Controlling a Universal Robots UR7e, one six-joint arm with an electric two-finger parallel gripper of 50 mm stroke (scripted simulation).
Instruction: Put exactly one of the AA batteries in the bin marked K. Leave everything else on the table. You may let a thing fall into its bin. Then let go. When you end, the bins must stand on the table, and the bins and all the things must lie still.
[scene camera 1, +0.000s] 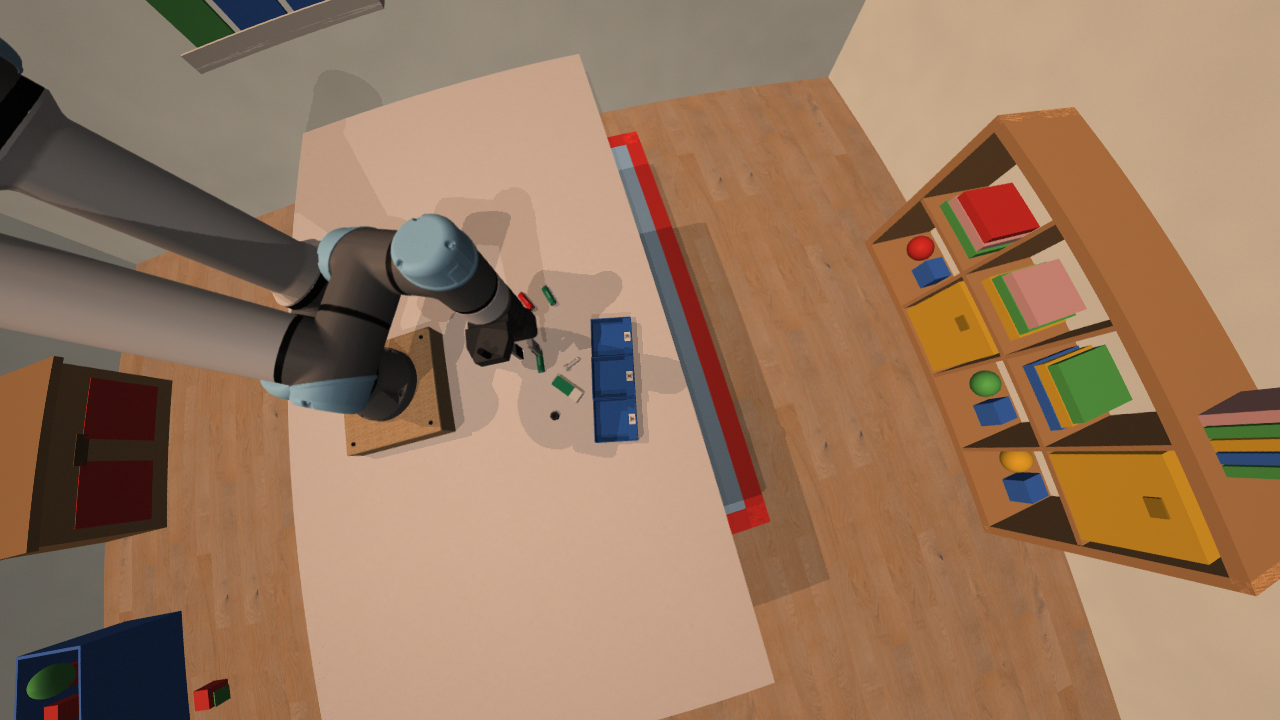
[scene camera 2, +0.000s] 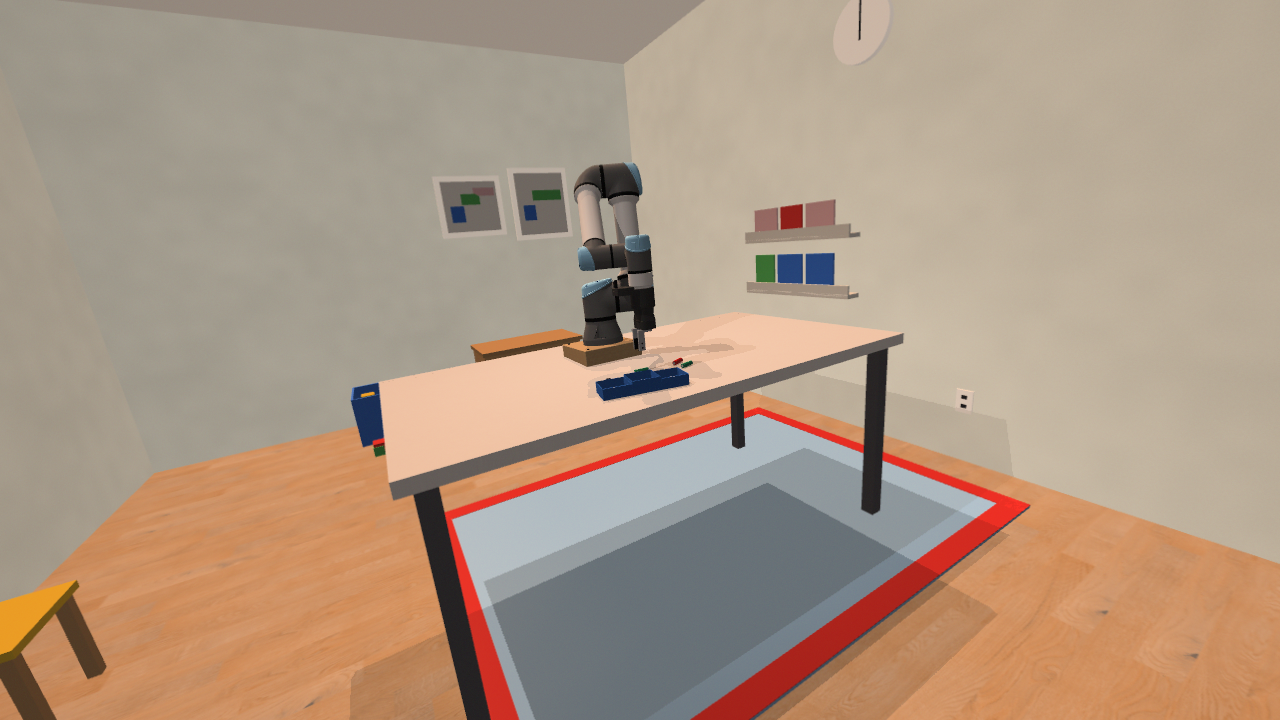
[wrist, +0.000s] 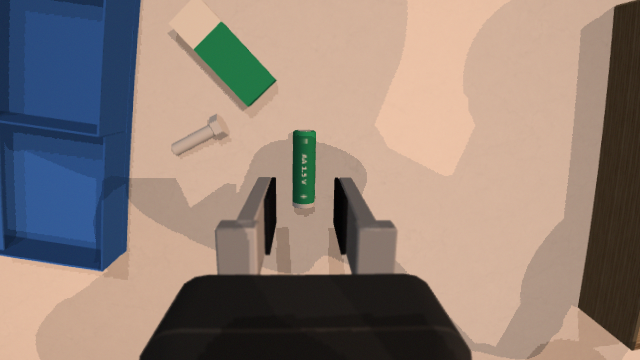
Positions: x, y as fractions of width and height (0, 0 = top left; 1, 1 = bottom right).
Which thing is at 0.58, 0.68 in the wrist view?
My gripper.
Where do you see a blue bin row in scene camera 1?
0.48, 0.53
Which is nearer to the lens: the blue bin row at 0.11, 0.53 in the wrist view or the grey bolt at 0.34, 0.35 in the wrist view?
The grey bolt.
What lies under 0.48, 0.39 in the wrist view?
A green AA battery.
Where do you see a blue bin row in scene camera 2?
0.50, 0.53
